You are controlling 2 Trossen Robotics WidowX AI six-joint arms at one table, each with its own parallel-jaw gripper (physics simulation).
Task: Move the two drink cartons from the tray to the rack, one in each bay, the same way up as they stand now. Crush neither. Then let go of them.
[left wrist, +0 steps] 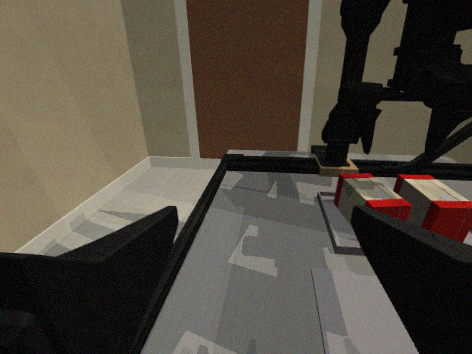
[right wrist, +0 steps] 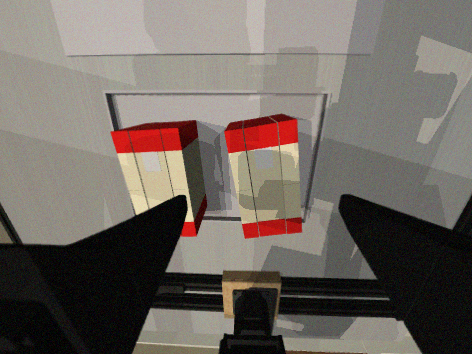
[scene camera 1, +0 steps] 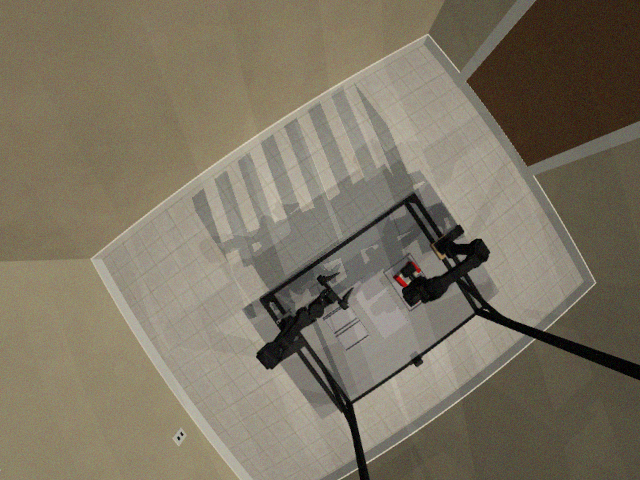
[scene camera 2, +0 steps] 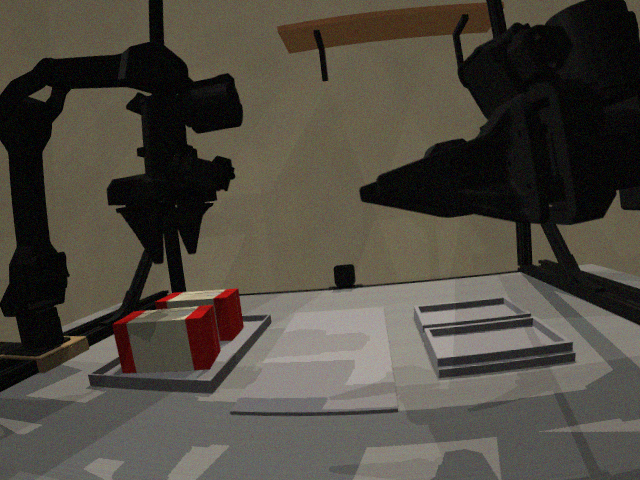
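Seen in the pictures: left gripper, fingertip midpoint: [left wrist: 264, 214] [scene camera 1: 346, 279] [scene camera 2: 367, 191]; right gripper, fingertip midpoint: [left wrist: 396, 154] [right wrist: 262, 201] [scene camera 1: 411, 281] [scene camera 2: 177, 258]; left arm's base, origin of the base link: [scene camera 1: 289, 323]; right arm's base, origin of the base link: [left wrist: 335, 162] [right wrist: 251, 302] [scene camera 1: 443, 247] [scene camera 2: 43, 345].
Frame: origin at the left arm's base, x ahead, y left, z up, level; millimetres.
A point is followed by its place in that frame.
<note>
Two cream cartons with red ends lie long side level, side by side and apart, in the grey tray [scene camera 2: 155, 383] @[z -34, x 605, y -138 mm] [right wrist: 220, 93] @[z -38, x 522, y -251 mm]: the nearer carton [scene camera 2: 160, 338] @[z 8, x 609, y -178 mm] [left wrist: 360, 192] @[z 30, x 597, y -183 mm] [right wrist: 267, 175] @[z 30, x 601, y -208 mm] and the farther carton [scene camera 2: 228, 315] @[z 2, x 549, y -285 mm] [left wrist: 447, 220] @[z 7, x 548, y -305 mm] [right wrist: 150, 175] @[z 30, x 591, y -323 mm] in scene camera 2. My right gripper [scene camera 2: 175, 255] @[z 101, x 588, y -219 mm] [right wrist: 262, 201] @[z 101, x 588, y -219 mm] is open and empty, pointing down above the cartons. My left gripper [scene camera 1: 345, 282] @[z 151, x 362, y 0 mm] [scene camera 2: 364, 192] @[z 151, x 362, y 0 mm] [left wrist: 264, 214] @[z 151, x 362, y 0 mm] is open and empty, held level high over the table. The two-bay grey rack [scene camera 1: 347, 327] @[z -34, x 202, y -220 mm] [scene camera 2: 504, 353] @[z -27, x 213, y -117 mm] stands at the right in scene camera 2, both bays empty.
A flat pale panel [scene camera 2: 320, 356] [left wrist: 355, 300] [right wrist: 200, 25] lies between tray and rack. Black rails [left wrist: 280, 162] @[z -37, x 902, y -94 mm] edge the table. A small black block [scene camera 1: 416, 360] @[z -6, x 358, y -598 mm] [scene camera 2: 344, 275] @[z -12, x 360, y -598 mm] sits at one table edge. A wooden shelf [scene camera 2: 382, 25] hangs on the wall.
</note>
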